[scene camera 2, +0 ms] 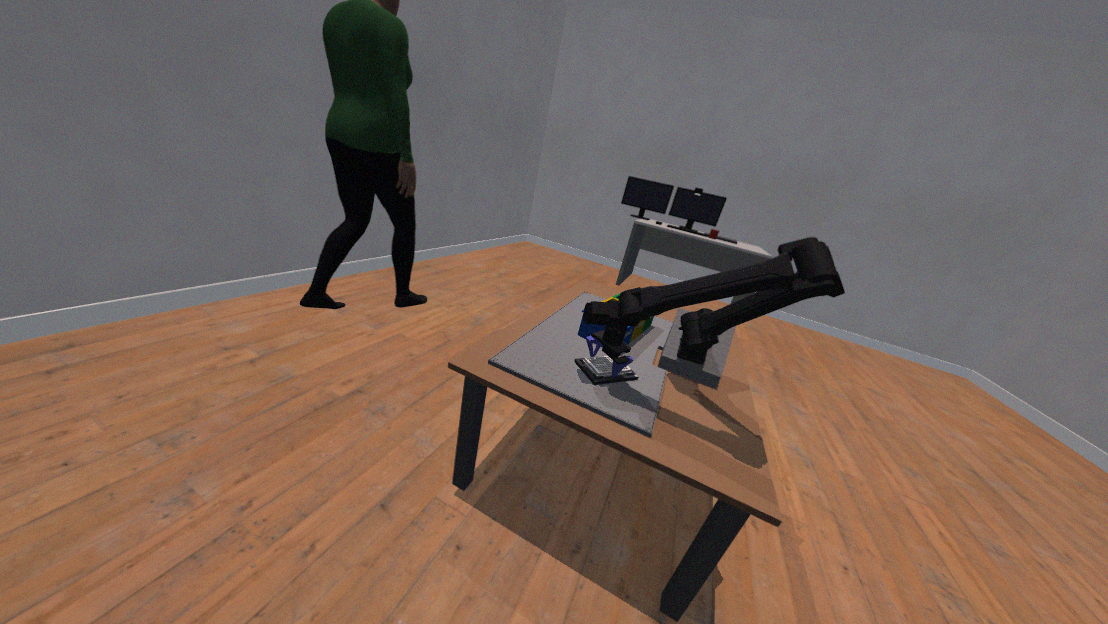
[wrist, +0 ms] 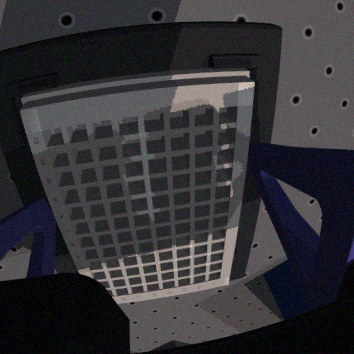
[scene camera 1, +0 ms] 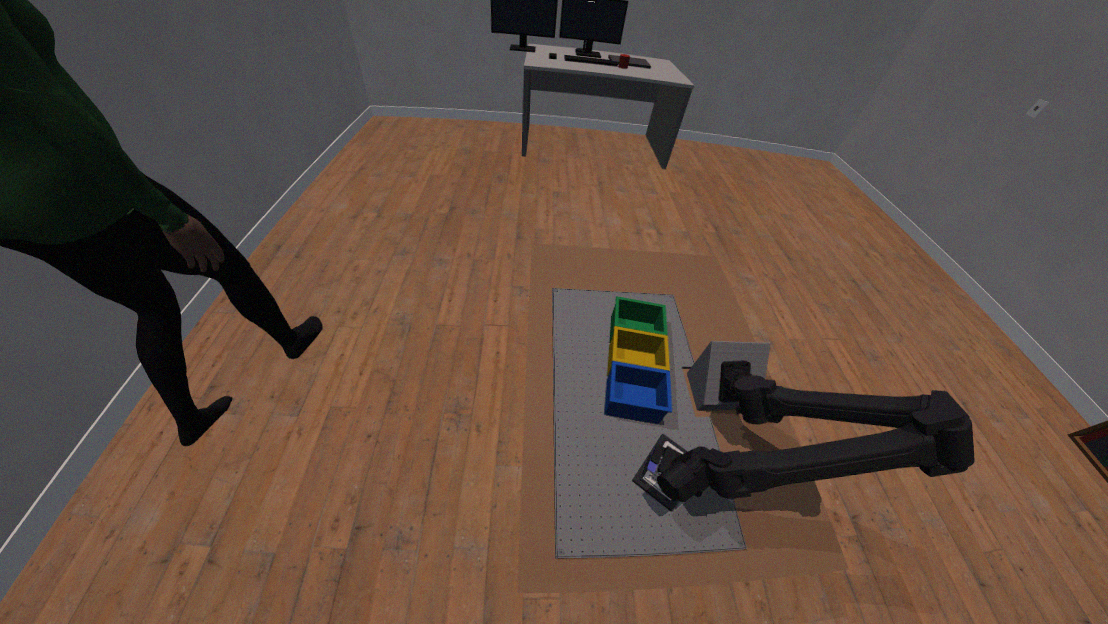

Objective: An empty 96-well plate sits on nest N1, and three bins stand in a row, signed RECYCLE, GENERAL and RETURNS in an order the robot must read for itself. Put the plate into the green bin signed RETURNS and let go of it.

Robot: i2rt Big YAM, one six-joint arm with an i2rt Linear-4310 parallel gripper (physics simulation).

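Places are measured from the arm's base along level axes (x left, y up, z ahead), in metres.
Pixels of known places: gripper, fingertip midpoint: (scene camera 2: 602, 367) (wrist: 142, 182); arm's base, origin of the base link: (scene camera 2: 693, 344) (scene camera 1: 733, 380).
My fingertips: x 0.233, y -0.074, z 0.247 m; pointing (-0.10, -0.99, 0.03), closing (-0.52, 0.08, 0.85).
Ahead of a thing's pixels: the offset from my fingertips to its middle. "*": to the spot under its first point. Level surfaces: height alone.
The clear 96-well plate @(dx -0.013, dy +0.003, dz -0.010 m) (wrist: 150, 170) (scene camera 2: 601, 365) sits in the black nest @(* dx -0.006, dy -0.004, dz +0.070 m) (wrist: 267, 75) (scene camera 1: 648, 459), seen closely in the wrist view. My gripper (wrist: 142, 182) (scene camera 2: 607, 361) is open, pointing down, with one purple finger beside each long side of the plate and nothing gripped. The arm hides part of the plate in scene camera 1. The green bin @(* dx -0.523, dy +0.032, dz -0.030 m) (scene camera 1: 639, 313) is at the far end of the row, the yellow bin @(dx -0.347, dy +0.034, dz +0.019 m) (scene camera 1: 641, 347) is in the middle, and the blue bin @(* dx -0.242, dy -0.010, dz +0.022 m) (scene camera 1: 638, 393) is nearest the nest. No sign on the bins is readable.
The grey perforated board @(dy -0.016 m) (scene camera 1: 585, 480) (scene camera 2: 535, 348) lies on the wooden table (scene camera 1: 546, 271) (scene camera 2: 558, 416). The arm's grey base block (scene camera 1: 705, 379) stands beside the bins. A person in green (scene camera 1: 54, 155) (scene camera 2: 368, 85) is on the left, off the table. A desk (scene camera 1: 604, 79) with monitors is far behind.
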